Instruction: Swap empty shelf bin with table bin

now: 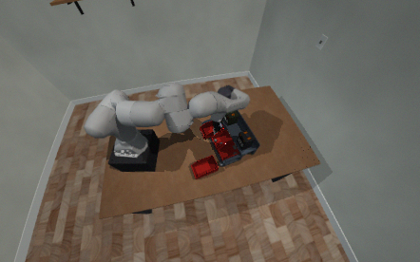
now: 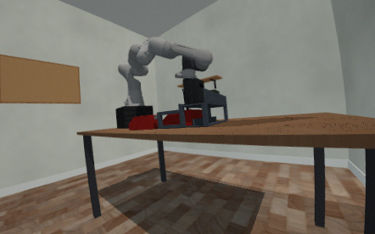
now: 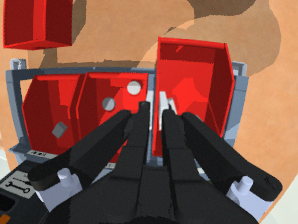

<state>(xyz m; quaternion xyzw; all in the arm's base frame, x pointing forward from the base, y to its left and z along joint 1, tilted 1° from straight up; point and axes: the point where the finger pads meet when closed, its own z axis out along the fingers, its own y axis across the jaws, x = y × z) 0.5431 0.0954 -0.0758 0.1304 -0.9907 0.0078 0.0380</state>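
Now: hand 30 mm past the grey shelf lip, 80 mm to the left of it and 80 mm above it. Round my hand: black box (180 mm ahead, 140 mm to the right, 70 mm above).
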